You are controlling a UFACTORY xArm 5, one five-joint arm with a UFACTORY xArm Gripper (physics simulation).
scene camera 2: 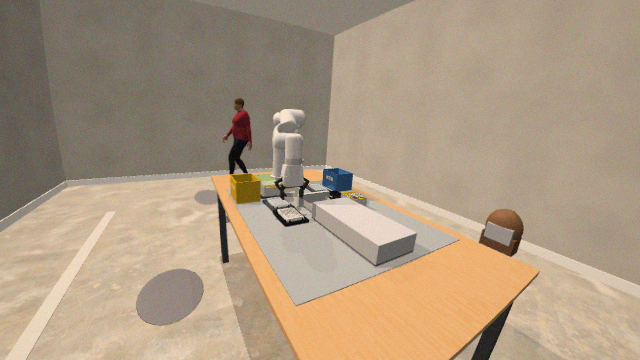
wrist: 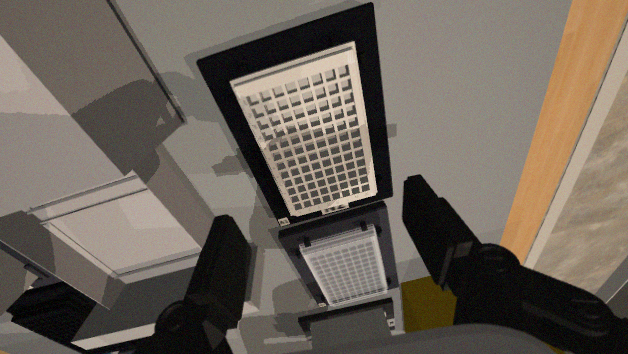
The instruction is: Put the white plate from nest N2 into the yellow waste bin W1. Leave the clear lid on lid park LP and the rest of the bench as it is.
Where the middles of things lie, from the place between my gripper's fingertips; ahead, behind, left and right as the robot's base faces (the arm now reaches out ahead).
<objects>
The white plate (wrist: 307,115) lies 10 mm to the right of my hand and 80 mm below it. From my hand the other things lie so: nest N4 (wrist: 290,238): 180 mm behind, 90 mm below.
</objects>
